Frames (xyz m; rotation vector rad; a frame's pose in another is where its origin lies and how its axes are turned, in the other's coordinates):
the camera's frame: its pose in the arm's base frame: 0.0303 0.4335 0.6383 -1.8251 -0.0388 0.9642
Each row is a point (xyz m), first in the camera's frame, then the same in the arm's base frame.
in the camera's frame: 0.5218 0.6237 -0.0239
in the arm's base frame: 0.1578 0.3473 -0.1606
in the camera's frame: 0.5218 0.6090 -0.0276
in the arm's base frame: 0.1658 0.3515 -0.1484
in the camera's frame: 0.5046 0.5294 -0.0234
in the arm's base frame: 0.1823 0.3849 -0.0758
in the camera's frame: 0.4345 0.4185 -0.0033
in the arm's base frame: 0.1651 0.4222 0.0504
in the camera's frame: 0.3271 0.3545 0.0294
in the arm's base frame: 0.0966 0.4307 0.1596
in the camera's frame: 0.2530 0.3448 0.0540
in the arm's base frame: 0.0347 0.4219 0.2074
